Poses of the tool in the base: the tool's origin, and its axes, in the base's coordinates. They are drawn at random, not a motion.
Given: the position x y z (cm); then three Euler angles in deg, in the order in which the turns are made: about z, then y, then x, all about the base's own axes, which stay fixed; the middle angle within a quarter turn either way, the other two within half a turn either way.
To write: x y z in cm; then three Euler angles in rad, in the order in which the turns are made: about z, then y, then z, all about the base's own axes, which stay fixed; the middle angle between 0 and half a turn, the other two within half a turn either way. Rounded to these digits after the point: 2 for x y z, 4 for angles.
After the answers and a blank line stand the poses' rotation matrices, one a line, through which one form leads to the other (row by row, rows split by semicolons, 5 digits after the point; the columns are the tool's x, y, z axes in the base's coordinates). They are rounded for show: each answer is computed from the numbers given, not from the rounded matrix.
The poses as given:
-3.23 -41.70 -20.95 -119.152 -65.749 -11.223
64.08 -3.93 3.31 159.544 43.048 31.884
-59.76 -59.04 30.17 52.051 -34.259 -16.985
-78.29 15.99 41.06 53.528 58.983 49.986
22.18 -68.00 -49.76 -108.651 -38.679 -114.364
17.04 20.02 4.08 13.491 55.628 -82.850
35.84 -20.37 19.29 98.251 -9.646 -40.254
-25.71 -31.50 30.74 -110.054 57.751 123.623
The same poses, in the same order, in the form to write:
-3.23 -41.70 -20.95 1.2763 1.1561 3.0541
64.08 -3.93 3.31 -2.7596 0.9014 -0.5146
-59.76 -59.04 30.17 -1.7360 0.6593 2.7364
-78.29 15.99 41.06 1.8814 1.2331 -0.4316
22.18 -68.00 -49.76 3.0919 1.8987 2.2918
17.04 20.02 4.08 -1.2322 1.5005 0.5963
35.84 -20.37 19.29 -0.0514 0.7191 1.8280
-25.71 -31.50 30.74 0.1623 1.8707 -0.4837

-0.20008 0.35871 -0.91175; -0.94307 -0.32284 0.07994; -0.26567 0.87585 0.40288
-0.68470 -0.25540 0.68261; -0.04106 -0.92158 -0.38600; 0.72767 -0.29232 0.62052
0.50827 -0.65174 -0.56293; 0.85529 0.45846 0.24144; 0.10073 -0.60419 0.79045
0.30631 -0.41437 0.85701; 0.90722 -0.14562 -0.39466; 0.28833 0.89838 0.33132
-0.24966 0.73966 -0.62496; 0.20880 0.67133 0.71114; 0.94555 0.04705 -0.32205
0.54899 -0.13171 0.82539; -0.76734 0.31209 0.56017; -0.33138 -0.94088 0.07027
-0.14148 -0.97566 -0.16756; 0.73975 -0.21668 0.63704; -0.65784 -0.03382 0.75240
-0.18297 0.50125 0.84574; 0.27866 0.85142 -0.44433; -0.94280 0.15438 -0.29547

